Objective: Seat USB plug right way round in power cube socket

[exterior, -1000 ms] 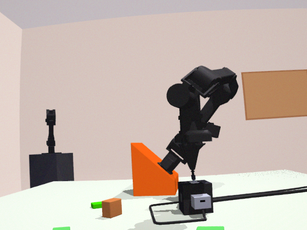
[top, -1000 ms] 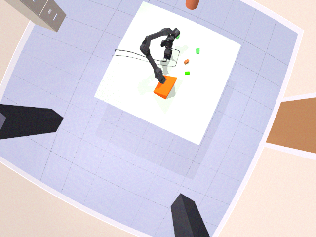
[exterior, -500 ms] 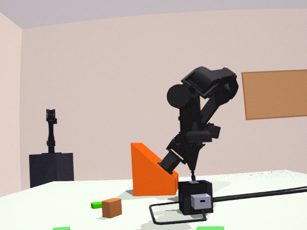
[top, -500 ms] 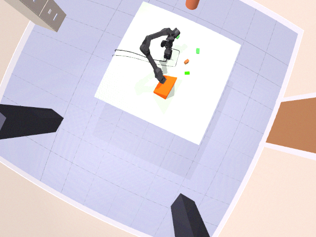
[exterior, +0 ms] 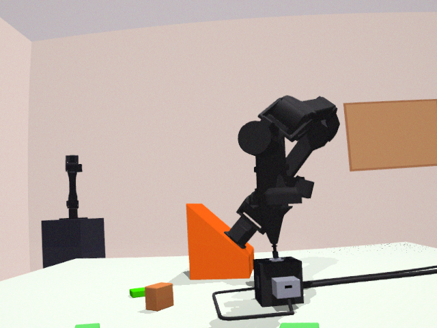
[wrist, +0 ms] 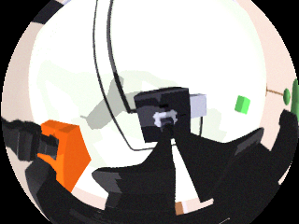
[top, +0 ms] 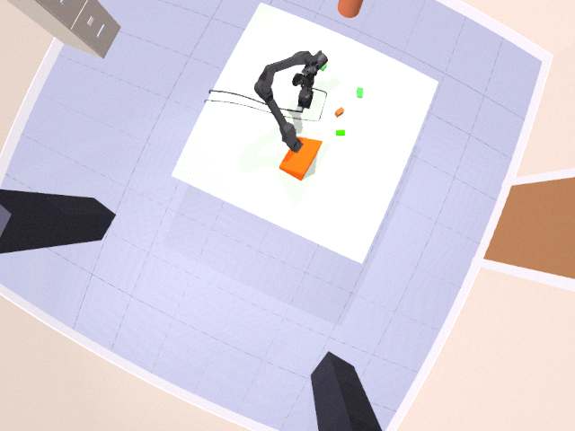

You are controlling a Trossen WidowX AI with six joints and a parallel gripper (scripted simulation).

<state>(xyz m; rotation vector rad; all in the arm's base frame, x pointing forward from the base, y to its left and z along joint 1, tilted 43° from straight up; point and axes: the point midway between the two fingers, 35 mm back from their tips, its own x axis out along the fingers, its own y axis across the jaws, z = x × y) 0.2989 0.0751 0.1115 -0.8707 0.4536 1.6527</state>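
The USB plug is 20 mm below my gripper tip. From my gripper tip the other things lie so: brown block 210 mm to the right, 90 mm below, 50 mm ahead; USB socket 40 mm below.
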